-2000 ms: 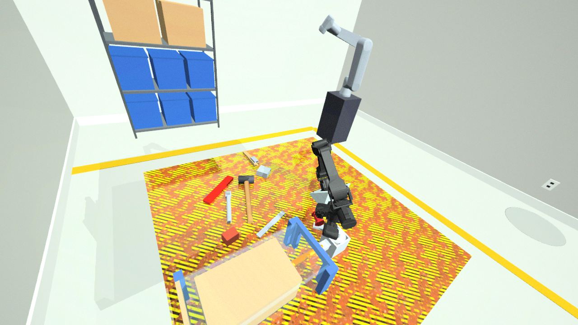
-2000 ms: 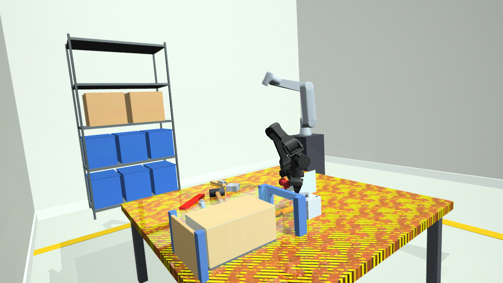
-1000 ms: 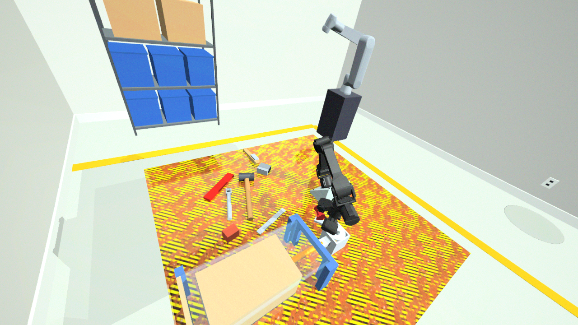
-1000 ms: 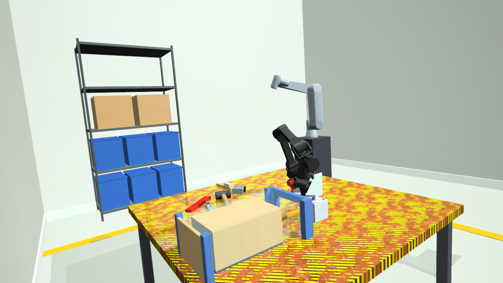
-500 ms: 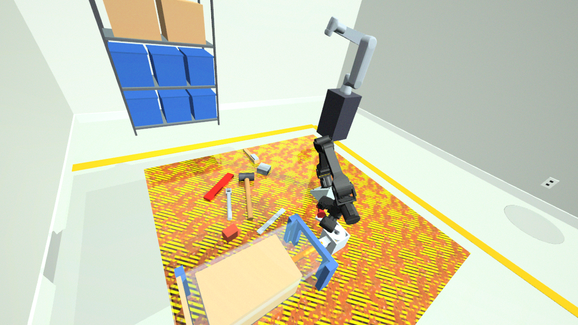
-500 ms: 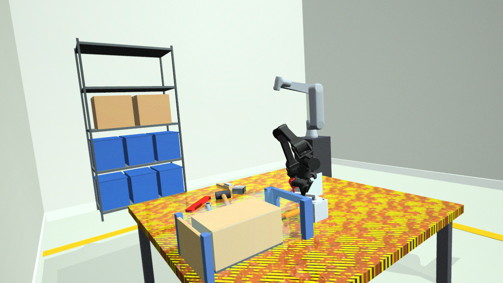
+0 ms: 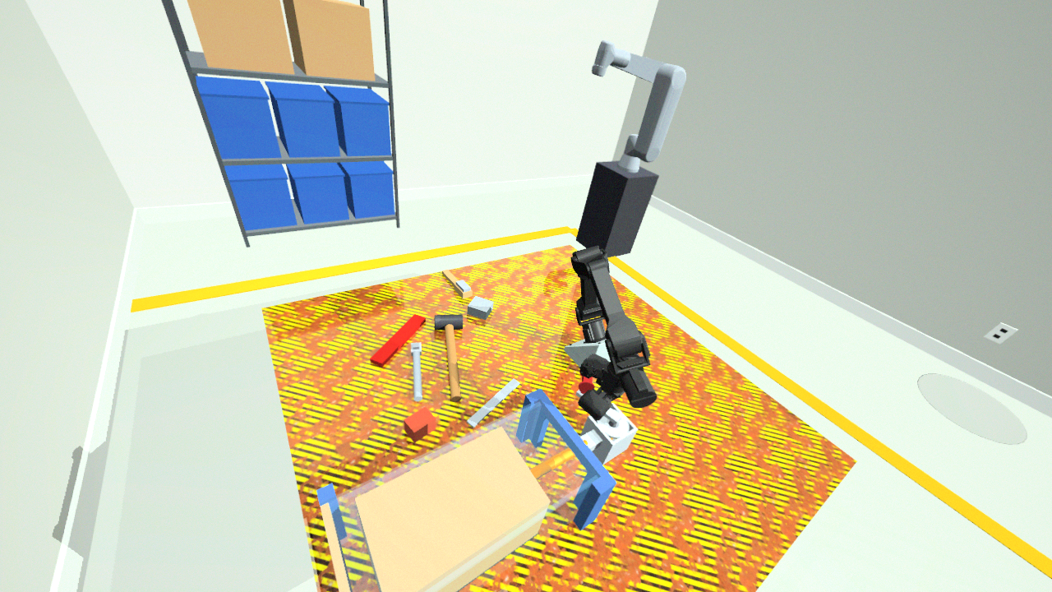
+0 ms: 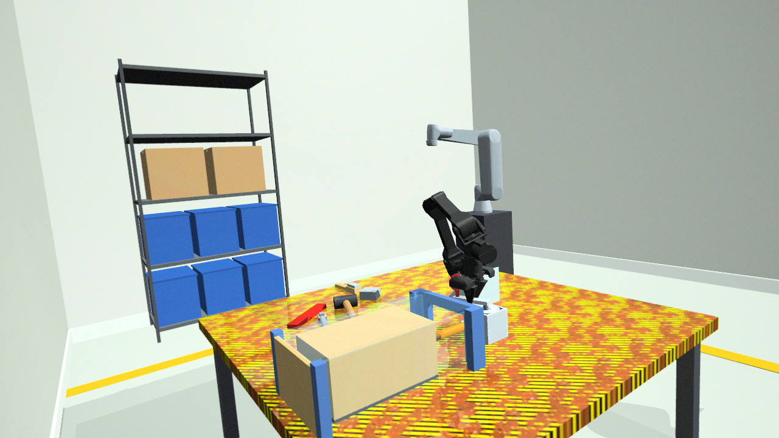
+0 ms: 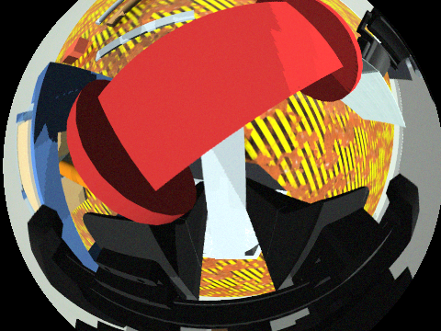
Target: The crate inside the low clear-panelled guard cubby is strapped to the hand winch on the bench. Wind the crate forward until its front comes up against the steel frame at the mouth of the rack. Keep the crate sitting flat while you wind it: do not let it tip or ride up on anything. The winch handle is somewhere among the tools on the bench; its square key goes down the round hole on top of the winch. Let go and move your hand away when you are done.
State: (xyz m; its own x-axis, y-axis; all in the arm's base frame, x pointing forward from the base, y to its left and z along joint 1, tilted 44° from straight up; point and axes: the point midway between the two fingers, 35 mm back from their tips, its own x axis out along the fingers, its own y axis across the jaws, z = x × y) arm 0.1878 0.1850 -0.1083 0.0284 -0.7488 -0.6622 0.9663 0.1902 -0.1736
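The red grip lies 10 mm ahead of my gripper tip, 50 mm to the right of it and 50 mm above it. Round my gripper tip: blue steel frame 150 mm ahead, 50 mm to the left, 10 mm above; winch handle 10 mm to the right, 20 mm above; grey winch 30 mm behind, 40 mm to the left, 70 mm below.
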